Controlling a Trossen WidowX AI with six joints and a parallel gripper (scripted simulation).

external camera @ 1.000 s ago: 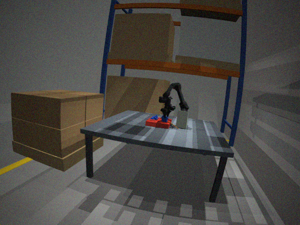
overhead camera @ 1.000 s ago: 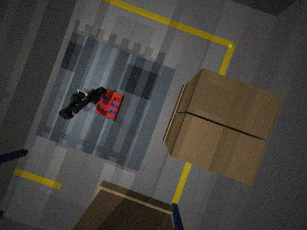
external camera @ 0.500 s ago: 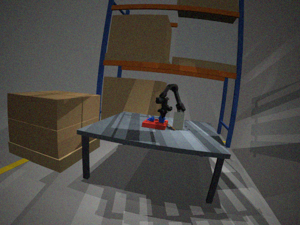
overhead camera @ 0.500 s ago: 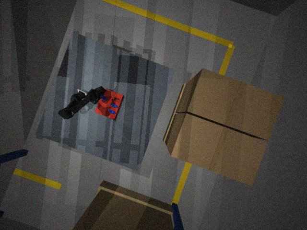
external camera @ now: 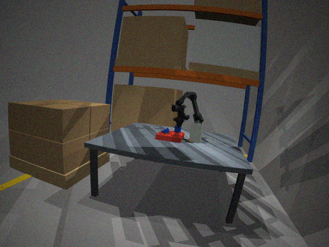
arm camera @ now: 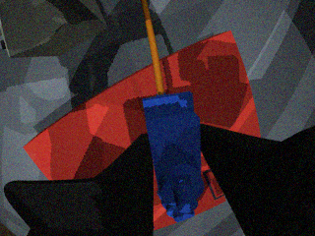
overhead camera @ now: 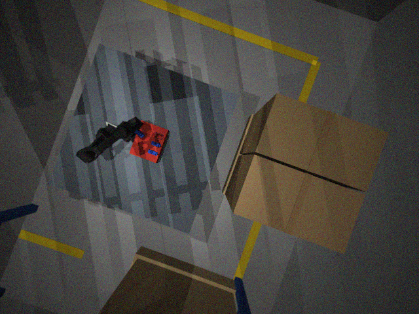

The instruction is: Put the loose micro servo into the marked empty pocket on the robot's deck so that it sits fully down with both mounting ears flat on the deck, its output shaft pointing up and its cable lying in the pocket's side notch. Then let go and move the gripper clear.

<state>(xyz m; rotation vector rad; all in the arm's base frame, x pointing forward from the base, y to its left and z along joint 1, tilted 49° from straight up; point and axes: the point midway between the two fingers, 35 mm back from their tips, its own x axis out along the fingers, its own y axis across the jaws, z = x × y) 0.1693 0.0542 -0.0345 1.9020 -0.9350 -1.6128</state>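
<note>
My gripper tip is now 10 cm above the red robot deck, 4 cm to the left of it and 4 cm short of it.
</note>
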